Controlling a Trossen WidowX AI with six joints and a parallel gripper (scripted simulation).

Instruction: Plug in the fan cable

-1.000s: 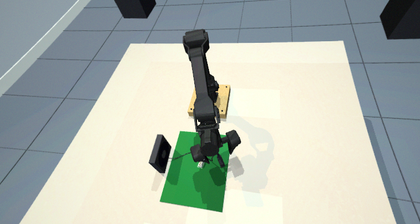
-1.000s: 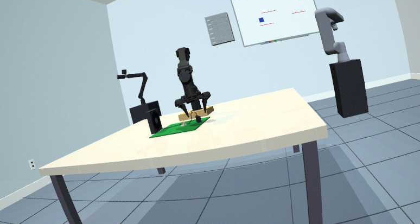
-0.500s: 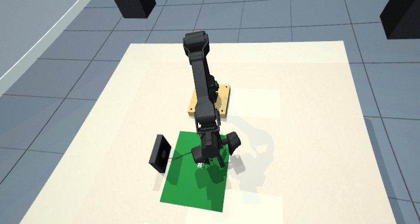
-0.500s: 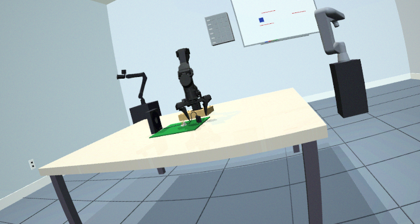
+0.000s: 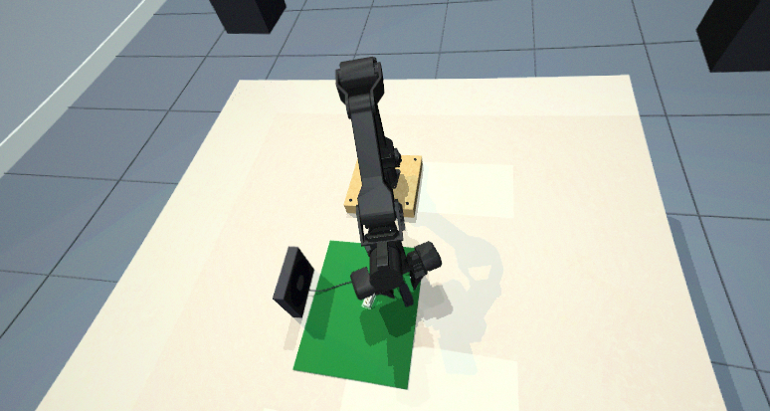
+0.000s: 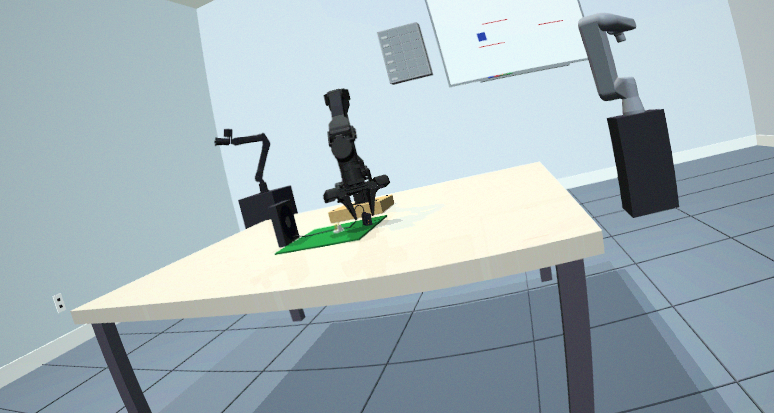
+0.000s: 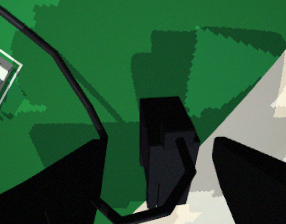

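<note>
The white four-pin fan header lies 8 cm to the right of my gripper tip, 2 cm below it and 2 cm ahead of it. Round my gripper tip: green board 9 cm to the right, 4 cm below, 3 cm ahead; then black plug 1 cm to the left; then black fan 23 cm to the right, 3 cm ahead, 3 cm above.
</note>
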